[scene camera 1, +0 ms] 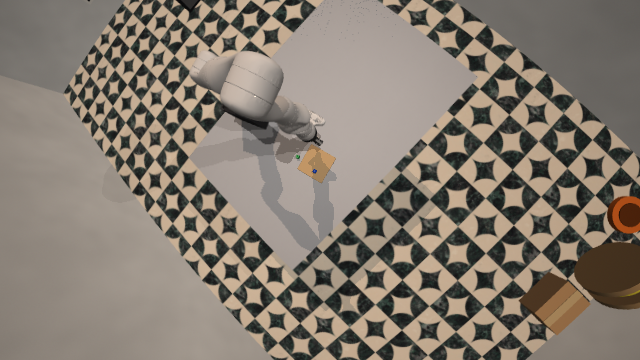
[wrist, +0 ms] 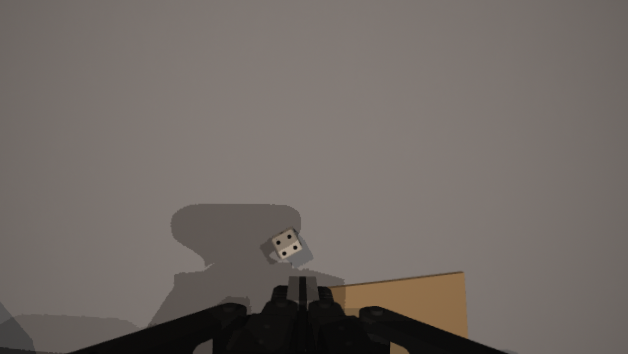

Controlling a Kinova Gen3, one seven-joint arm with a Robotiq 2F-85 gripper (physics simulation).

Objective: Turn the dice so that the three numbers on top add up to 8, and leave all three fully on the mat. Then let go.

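Places are measured from the arm's base along level axes (x up, y back, z right), in millimetres.
Pixels of known places: gripper, fingertip midpoint: (wrist: pixel 301 295).
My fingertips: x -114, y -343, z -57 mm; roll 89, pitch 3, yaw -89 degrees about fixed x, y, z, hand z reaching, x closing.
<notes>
For each thing: its middle in the pictures, then the offset to it from my fingertips. Level surfaces: height alone.
- orange-tan mat, body centre: (scene camera 1: pixel 316 163) dx -67, dy -65, dz +81 mm
- white die, body centre: (wrist: pixel 287 242) dx -61, dy +11, dz -14 mm
- blue die, body centre: (scene camera 1: pixel 314 171) dx -57, dy -85, dz +113 mm
- green die, body centre: (scene camera 1: pixel 297 156) dx -61, dy +27, dz +115 mm
- large grey surface, its level: dx -69 mm
My gripper (scene camera 1: pixel 319 142) (wrist: pixel 301 295) is shut and empty, above the grey surface by the edge of the orange-tan mat (scene camera 1: pixel 327 160) (wrist: pixel 425 300). A white die (wrist: pixel 287 243) lies on the grey surface just past the fingertips in the wrist view, off the mat; four black pips show on its top, which is partly shaded. I cannot make it out in the scene view. A blue die (scene camera 1: pixel 314 171) sits on the mat. A green die (scene camera 1: pixel 297 157) lies off the mat, beside its left corner. The numbers on the blue and green dice are too small to read.
The large grey surface (scene camera 1: pixel 380 90) lies around the mat, with a patterned tile area (scene camera 1: pixel 375 226) around it. The arm (scene camera 1: pixel 252 82) reaches in from the upper left. An orange round pot (scene camera 1: pixel 614 215), a brown round object (scene camera 1: pixel 612 267) and a brown box (scene camera 1: pixel 547 300) stand at the lower right.
</notes>
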